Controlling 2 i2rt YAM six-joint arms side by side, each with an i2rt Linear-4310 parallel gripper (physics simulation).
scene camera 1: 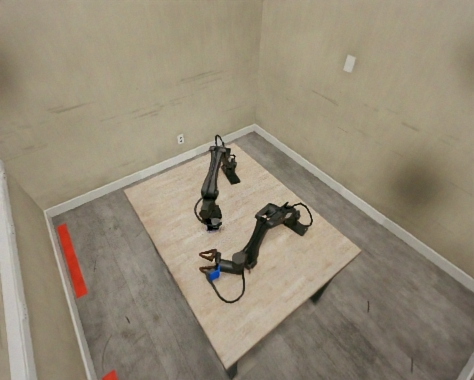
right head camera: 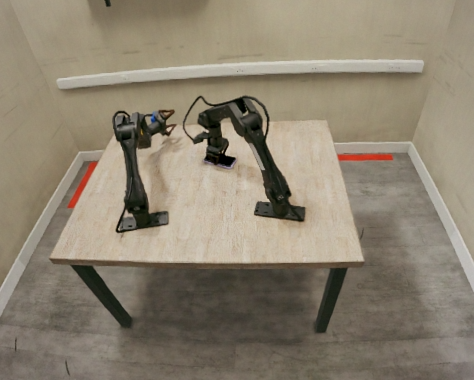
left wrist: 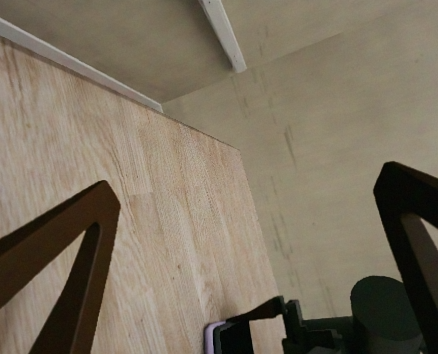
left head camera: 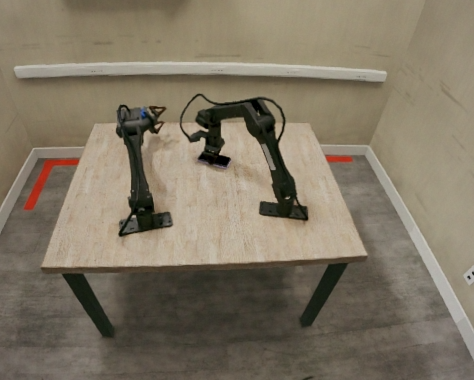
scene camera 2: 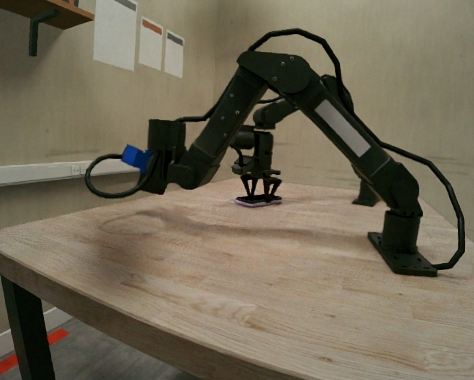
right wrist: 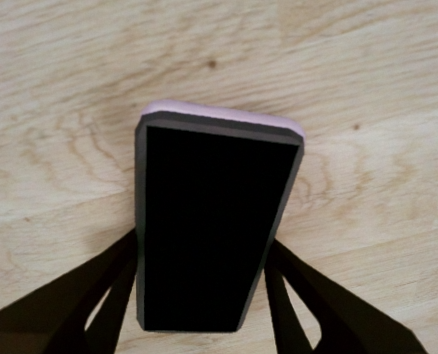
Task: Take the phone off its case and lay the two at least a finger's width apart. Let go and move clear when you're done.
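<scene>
The black-screened phone [left head camera: 222, 161] [right head camera: 229, 161] [left wrist: 239, 337] [right wrist: 210, 190] sits screen-up in its lilac case [left wrist: 208, 341] [right wrist: 220, 111], flat on the table. A lilac rim shows along the far end in the right wrist view. My right gripper [scene camera 2: 261, 197] [right wrist: 204, 239] points down over them, with one finger against each long side; its fingertips are hidden at the edges. It looks shut on the phone; whether the fingers also touch the case is hidden. My left gripper [left head camera: 164, 116] [right head camera: 174, 120] [scene camera 1: 200, 262] [left wrist: 238, 184] is wide open and empty, raised above the table, left of the phone in both head views.
The wooden table [left head camera: 215, 235] [scene camera 2: 240, 280] carries both arm bases [left head camera: 146, 221] [left head camera: 283, 210]. The right arm arches over the table behind the phone in scene camera 1. A white rail [left head camera: 200, 69] runs along the wall beyond the table's far edge.
</scene>
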